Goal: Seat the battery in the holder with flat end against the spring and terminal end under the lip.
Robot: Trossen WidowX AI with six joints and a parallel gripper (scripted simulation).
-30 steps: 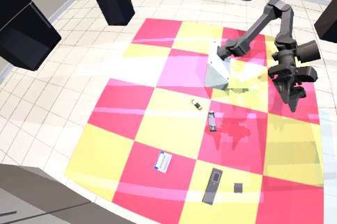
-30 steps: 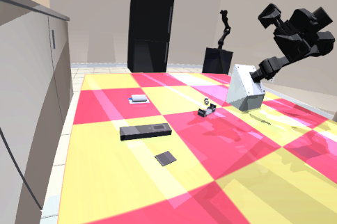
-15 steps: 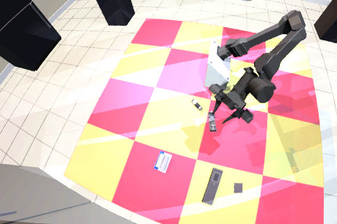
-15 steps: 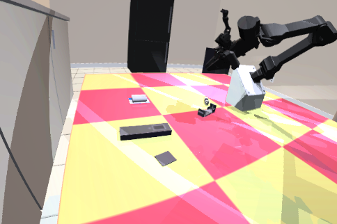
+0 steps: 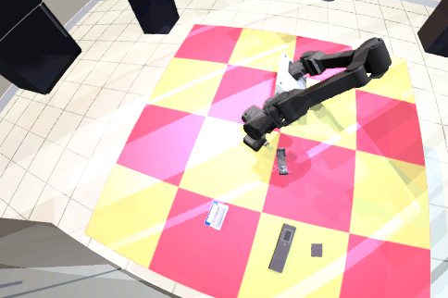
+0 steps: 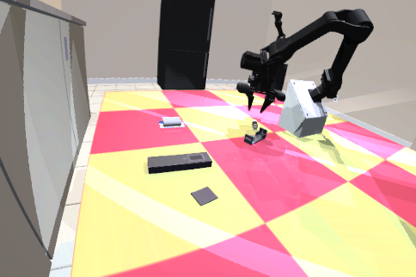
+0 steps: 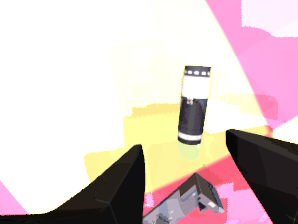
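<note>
My gripper tip is now 60 mm above the battery and 20 mm past it. Also, from my gripper tip: remote control (360 mm ahead, 160 mm to the left, 50 mm below); then battery blister card (310 mm ahead, 90 mm to the right, 60 mm below).
</note>
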